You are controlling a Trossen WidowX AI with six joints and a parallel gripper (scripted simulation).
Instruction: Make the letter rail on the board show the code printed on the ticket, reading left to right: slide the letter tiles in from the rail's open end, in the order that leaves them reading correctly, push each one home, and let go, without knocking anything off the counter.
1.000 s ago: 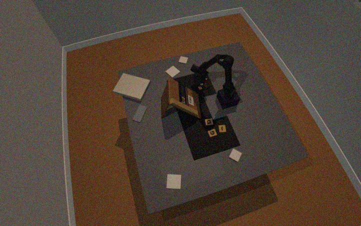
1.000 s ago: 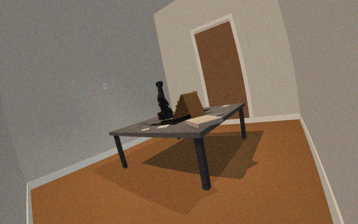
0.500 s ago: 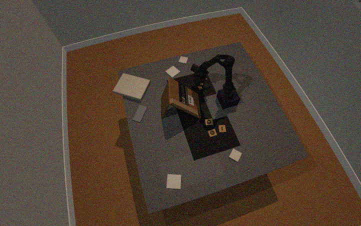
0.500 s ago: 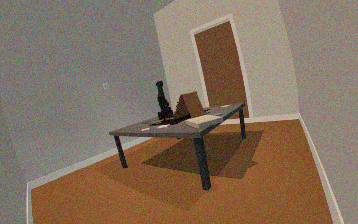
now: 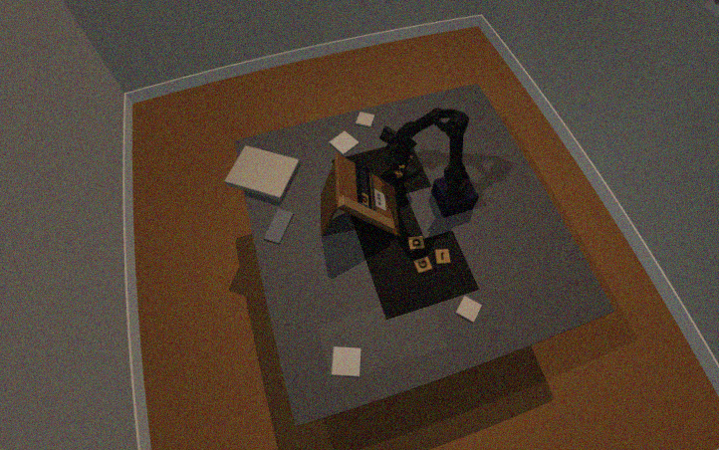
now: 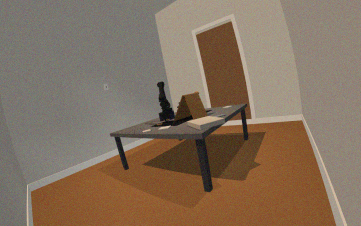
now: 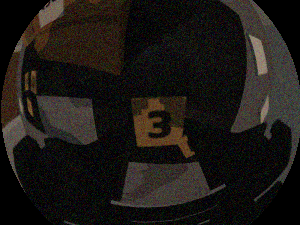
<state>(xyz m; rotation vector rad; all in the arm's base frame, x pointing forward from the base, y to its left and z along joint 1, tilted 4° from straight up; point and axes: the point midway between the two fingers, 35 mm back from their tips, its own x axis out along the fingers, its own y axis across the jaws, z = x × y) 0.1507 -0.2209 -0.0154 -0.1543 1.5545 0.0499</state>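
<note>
Right now my gripper tip is 8 cm to the left of the letter tile, 5 cm past it and 3 cm above it. Also, from my gripper tip: black mat (21 cm to the left, 5 cm ahead, 3 cm below); then grey slab (58 cm ahead, 7 cm to the left, 3 cm below); then white ticket (16 cm ahead, 14 cm to the left, 6 cm above).
</note>
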